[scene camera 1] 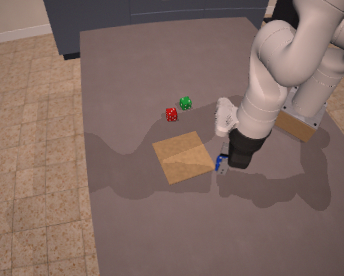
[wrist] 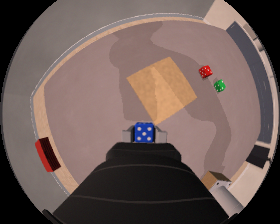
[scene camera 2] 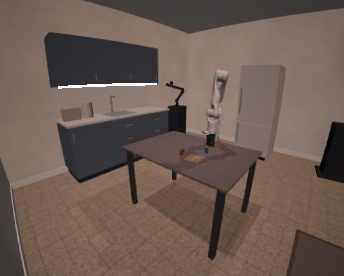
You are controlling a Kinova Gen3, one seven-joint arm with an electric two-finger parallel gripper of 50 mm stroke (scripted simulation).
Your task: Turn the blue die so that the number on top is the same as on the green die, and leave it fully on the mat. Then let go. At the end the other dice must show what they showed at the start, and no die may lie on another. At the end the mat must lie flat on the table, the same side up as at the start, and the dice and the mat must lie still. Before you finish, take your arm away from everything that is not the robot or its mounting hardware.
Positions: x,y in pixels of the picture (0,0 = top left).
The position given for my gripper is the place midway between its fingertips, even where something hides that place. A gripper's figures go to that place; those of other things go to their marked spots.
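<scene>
My gripper [scene camera 1: 221,166] is 0.65 m from the lens. As for the tan mat [scene camera 1: 182,157], I find that it lies 0.72 m from the lens.
</scene>
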